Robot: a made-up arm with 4 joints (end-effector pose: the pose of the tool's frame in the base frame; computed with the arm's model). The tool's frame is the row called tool. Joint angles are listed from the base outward.
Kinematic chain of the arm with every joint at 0, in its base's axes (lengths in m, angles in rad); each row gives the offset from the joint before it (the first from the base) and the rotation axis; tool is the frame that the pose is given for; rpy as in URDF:
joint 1: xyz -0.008 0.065 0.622 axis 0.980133 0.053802 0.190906
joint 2: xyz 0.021 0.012 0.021 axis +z
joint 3: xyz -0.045 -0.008 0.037 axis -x
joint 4: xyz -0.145 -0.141 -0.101 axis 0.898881 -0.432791 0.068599
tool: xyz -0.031 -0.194 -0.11 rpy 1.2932 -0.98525 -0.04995
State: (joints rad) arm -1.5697 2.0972 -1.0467 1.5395
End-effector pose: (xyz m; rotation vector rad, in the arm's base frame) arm -0.1777 -0.0664 0.7518 1.5709 -0.4393 -1.0228
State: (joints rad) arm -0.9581 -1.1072 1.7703 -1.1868
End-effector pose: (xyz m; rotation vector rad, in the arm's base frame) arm 0.0475 0.5055 0.6295 -1.7197 0.9523 -1.2077
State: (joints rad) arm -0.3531 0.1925 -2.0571 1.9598
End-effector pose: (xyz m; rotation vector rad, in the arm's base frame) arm -0.0728 0.3056 0.7034 -0.9126 1.0880 1.0873
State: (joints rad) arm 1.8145 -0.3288 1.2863 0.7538
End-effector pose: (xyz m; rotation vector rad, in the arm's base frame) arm -0.1574 -0.1027 0.2678 2.2919 -1.1785 0.1948
